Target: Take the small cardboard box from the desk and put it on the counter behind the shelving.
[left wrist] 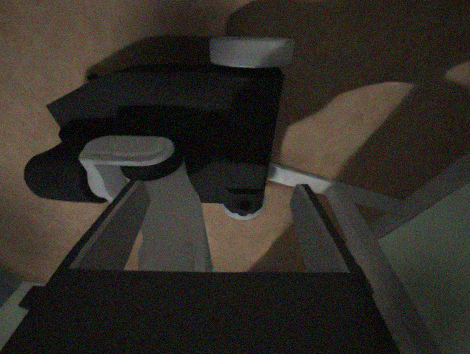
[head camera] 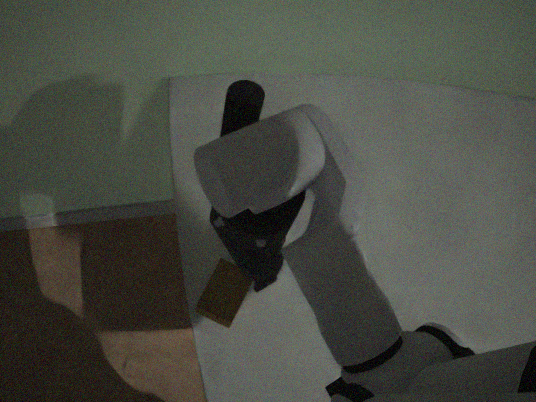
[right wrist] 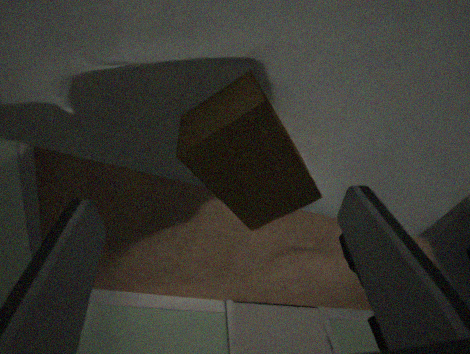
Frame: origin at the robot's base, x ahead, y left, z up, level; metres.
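Seen in the pictures: left gripper, fingertip midpoint: (left wrist: 220,192); right gripper, fingertip midpoint: (head camera: 239,255) (right wrist: 225,208).
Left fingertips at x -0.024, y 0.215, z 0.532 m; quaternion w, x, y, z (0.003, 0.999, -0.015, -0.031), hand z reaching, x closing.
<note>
A point is followed by its place in that frame.
The small brown cardboard box (head camera: 225,292) @[y -0.160, x 0.351, z 0.771 m] (right wrist: 250,165) @[y -0.173, x 0.361, z 0.771 m] is on the pale desk (head camera: 425,175) @[y -0.674, x 0.411, z 0.722 m] (right wrist: 380,75) @[y -0.222, x 0.264, z 0.721 m], near the desk's left edge in the head view. My right gripper (head camera: 264,284) (right wrist: 225,208) @[y -0.192, x 0.383, z 0.827 m] is open and empty. In the head view it is at the upper right of the box, with part of the gripper hidden by the wrist. In the right wrist view the box shows beyond and between the spread fingers, turned at an angle. My left gripper (left wrist: 220,192) @[y 0.215, x -0.024, z 0.532 m] is open and empty, away from the box. The counter and the shelving cannot be made out.
The robot's dark wheeled base (left wrist: 230,120) @[y 0.132, x -0.042, z 0.209 m] stands below the left gripper on the brown floor (head camera: 150,355) @[y 0.034, x 0.386, z 0.001 m] (left wrist: 340,120) @[y 0.060, x 0.336, z 0.001 m]. A grey skirting strip (head camera: 115,212) @[y -0.045, x 0.893, z 0.062 m] runs along the green wall (head camera: 300,35) @[y -0.519, x 0.781, z 0.829 m] at the left of the desk. Pale green panels (right wrist: 160,325) @[y 1.557, x 0.575, z 0.194 m] lie at the bottom of the right wrist view.
</note>
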